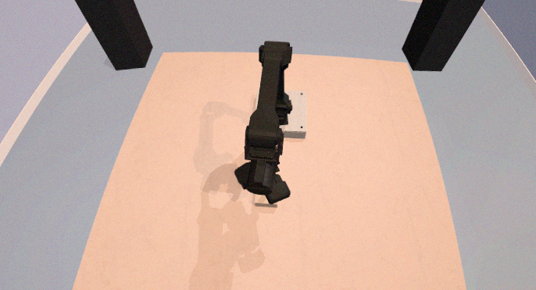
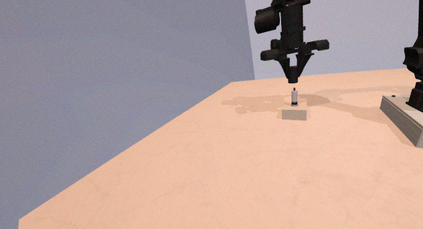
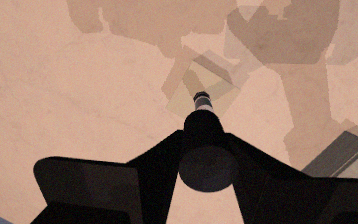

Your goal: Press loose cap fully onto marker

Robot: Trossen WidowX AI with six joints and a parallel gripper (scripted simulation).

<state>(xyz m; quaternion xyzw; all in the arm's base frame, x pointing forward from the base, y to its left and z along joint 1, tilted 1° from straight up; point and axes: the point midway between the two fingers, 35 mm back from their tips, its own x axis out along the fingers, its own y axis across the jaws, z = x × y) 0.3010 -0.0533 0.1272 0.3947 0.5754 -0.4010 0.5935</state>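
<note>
The beige holder block lies 12 cm below my gripper tip. The rest, counted from my gripper tip: dark cap: 1 cm above.
</note>
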